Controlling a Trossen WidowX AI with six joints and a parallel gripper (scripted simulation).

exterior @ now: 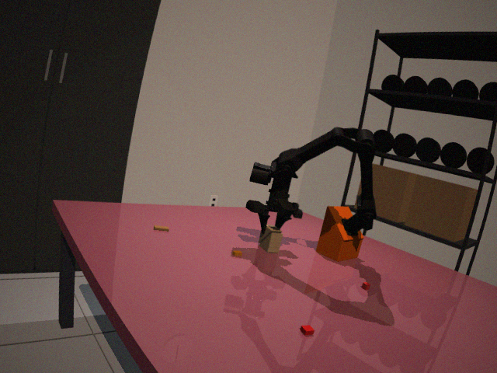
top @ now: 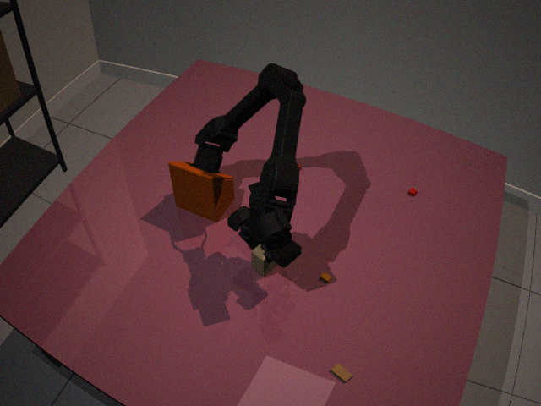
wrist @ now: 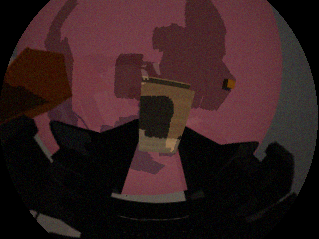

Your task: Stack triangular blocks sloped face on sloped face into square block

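Now: gripper tip 10 mm short of the triangular block, 30 mm to the right of it and 30 mm above it. The rest, counted from my gripper tip: small orange piece: 150 mm ahead, 50 mm to the left, 40 mm below; then flat tan piece: 300 mm ahead, 180 mm to the right, 40 mm below; then red cube: 260 mm ahead, 450 mm to the left, 40 mm below.
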